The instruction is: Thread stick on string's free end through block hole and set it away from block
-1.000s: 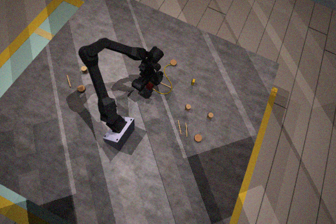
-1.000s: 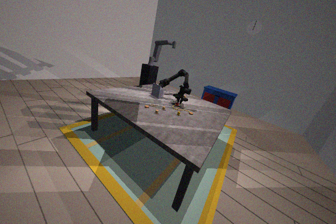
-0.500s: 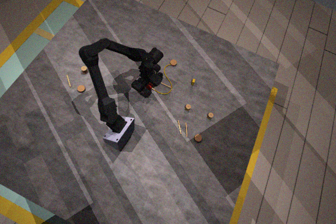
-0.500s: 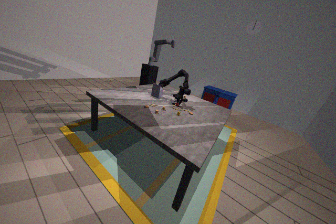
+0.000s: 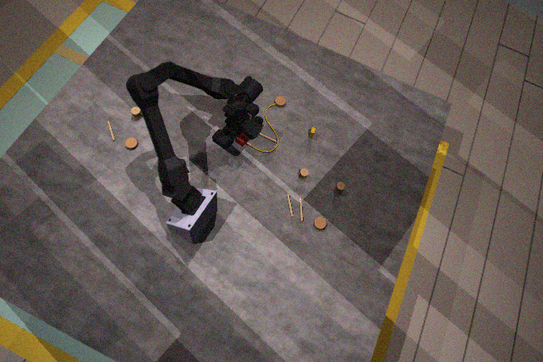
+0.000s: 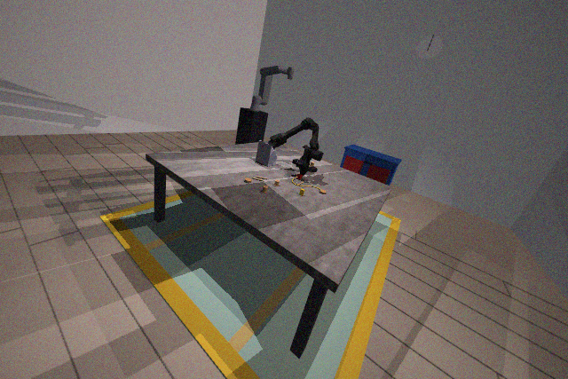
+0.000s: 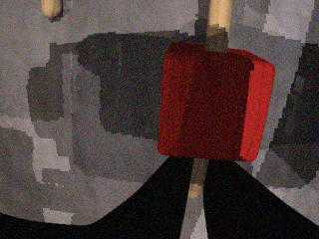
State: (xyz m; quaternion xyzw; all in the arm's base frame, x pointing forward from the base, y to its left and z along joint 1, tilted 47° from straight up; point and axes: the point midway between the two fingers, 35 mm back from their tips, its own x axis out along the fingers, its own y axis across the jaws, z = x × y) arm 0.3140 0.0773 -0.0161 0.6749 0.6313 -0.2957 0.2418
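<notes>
Right now my gripper tip is 3 cm to the left of the red block and 1 cm below it. From my gripper tip the other things lie so: round wooden block 1 cm behind, 27 cm to the right, 1 cm above; then yellow block 15 cm ahead, 22 cm to the right, 1 cm above; then round wooden button 21 cm ahead, 6 cm to the right.
</notes>
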